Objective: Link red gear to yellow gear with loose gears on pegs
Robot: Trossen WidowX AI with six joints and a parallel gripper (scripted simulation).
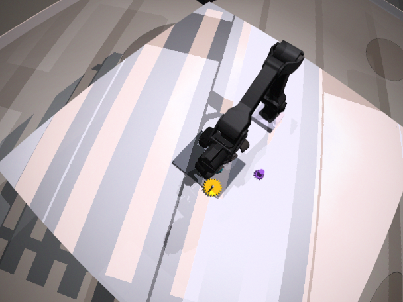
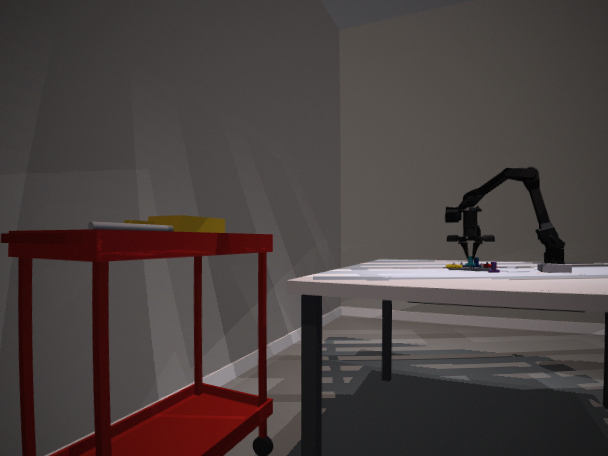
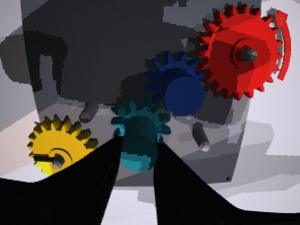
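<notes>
Now: gripper tip 20 mm past the blue gear, 30 mm to the left of it and 20 mm above it. Round my gripper tip: teal gear (10 mm below); grey board (40 mm to the right, 40 mm below); yellow gear (60 mm ahead, 40 mm to the left, 30 mm below).
</notes>
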